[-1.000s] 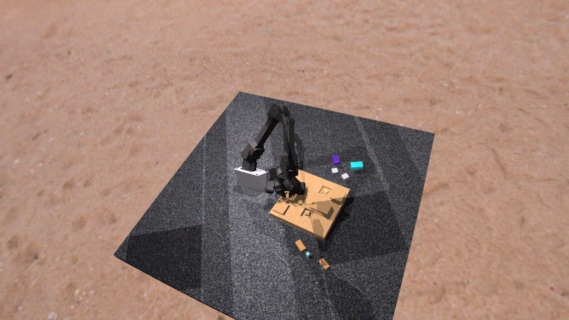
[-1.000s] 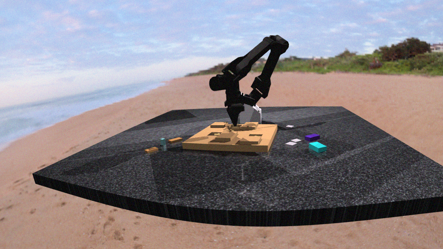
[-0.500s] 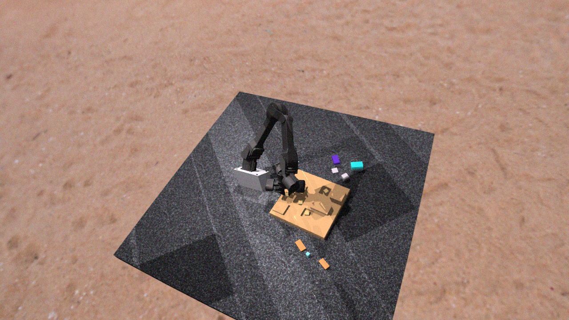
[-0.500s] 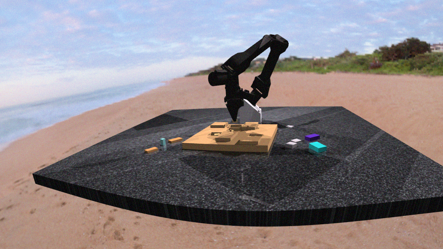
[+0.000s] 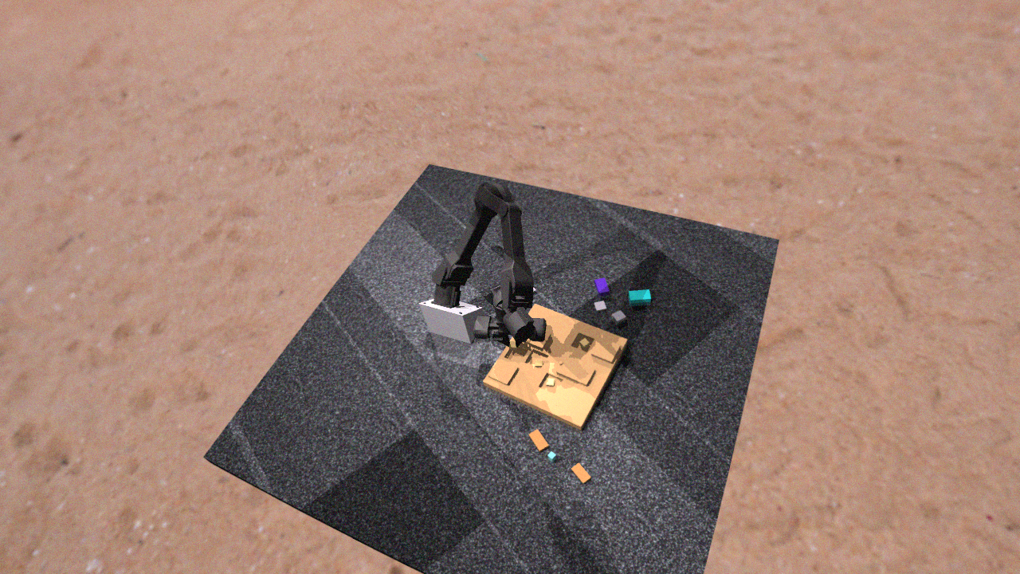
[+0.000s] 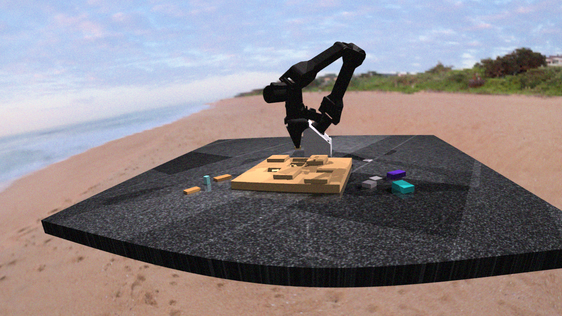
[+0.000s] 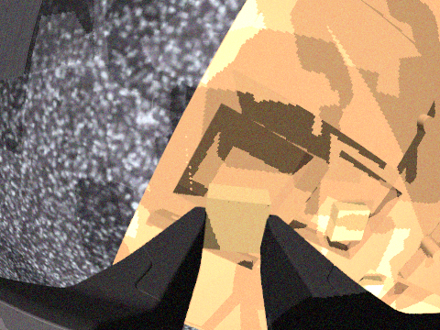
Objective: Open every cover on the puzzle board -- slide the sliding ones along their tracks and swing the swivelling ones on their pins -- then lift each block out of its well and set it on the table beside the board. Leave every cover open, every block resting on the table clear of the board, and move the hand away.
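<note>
The tan puzzle board lies 120 mm ahead of my gripper tip, 10 mm to the left of it and 40 mm below it. From my gripper tip the other things lie so: purple block 160 mm ahead, 310 mm to the left, 60 mm below; small cyan block 190 mm ahead, 250 mm to the right, 50 mm below.
</note>
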